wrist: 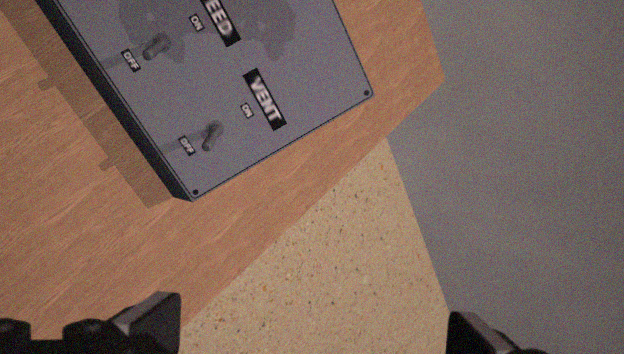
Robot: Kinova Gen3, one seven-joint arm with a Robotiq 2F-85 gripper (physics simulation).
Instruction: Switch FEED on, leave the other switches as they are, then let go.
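Places are measured from the arm's base along level axes (x right, y ahead, z up), in metres.
Where they show: gripper, fingertip midpoint: (312, 333).
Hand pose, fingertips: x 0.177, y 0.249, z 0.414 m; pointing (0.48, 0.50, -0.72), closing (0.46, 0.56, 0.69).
Note:
Each offset is from my fingertips to the top centre of the thing. "pt": to the spot under its first point. Level surfaces: height alone.
The grey switch panel (300, 65) lies across the upper left of the wrist view. The FEED label {dx -0.059, dy +0.262, dz -0.364 m} (220, 21) is partly cut off by the top edge. The FEED switch {pt dx -0.061, dy +0.181, dz -0.379 m} (157, 46) is a short dark lever, its tip leaning toward its OFF tag {pt dx -0.059, dy +0.165, dz -0.423 m} (131, 60) and away from its ON tag {pt dx -0.060, dy +0.239, dz -0.381 m} (196, 22). Below it, the VENT switch {pt dx +0.057, dy +0.181, dz -0.381 m} (212, 135) has its tip pointing down and slightly left in the view; its exact setting is hard to tell. Other switches do not show. My gripper (312, 333) is open and empty, its fingertips at the bottom edge, apart from the panel and both levers.
The VENT label {dx +0.061, dy +0.262, dz -0.364 m} (265, 99) is beside that switch. The panel's dark side wall (117, 112) faces left and casts a shadow on the wooden table {dz -0.501 m} (100, 235). The table's edge runs diagonally, with speckled floor (320, 250) beyond it and a grey surface (525, 150) at right.

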